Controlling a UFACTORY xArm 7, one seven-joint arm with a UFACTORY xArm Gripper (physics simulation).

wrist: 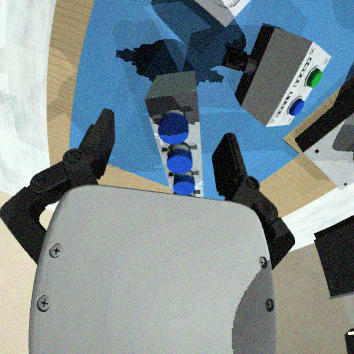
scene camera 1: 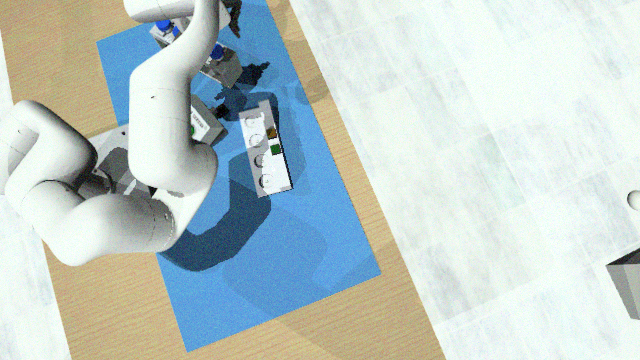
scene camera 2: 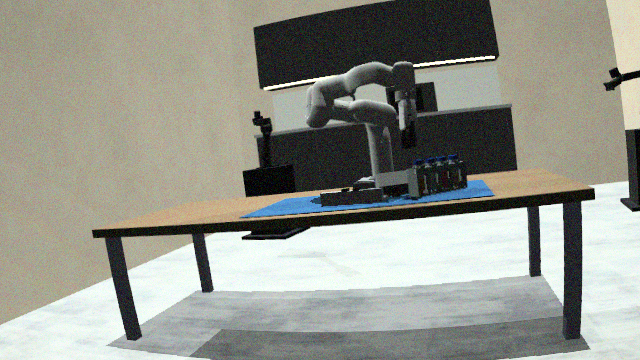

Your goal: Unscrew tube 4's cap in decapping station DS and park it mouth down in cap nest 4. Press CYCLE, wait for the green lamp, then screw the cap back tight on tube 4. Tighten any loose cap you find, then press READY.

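My gripper is open and empty, its fingers spread wide above the tube rack. In the wrist view a row of blue caps shows between and below the fingers: a nearest cap, a middle cap and a further cap. Tube numbers cannot be read. The white block has several round recesses; no cap shows in them. Its amber square and green square look dark. The button box has a green button and a blue button.
The blue mat lies on the wooden table. The arm passes over the rack in scene camera 1 and hides part of it. The button box stands between the rack and the arm's base plate.
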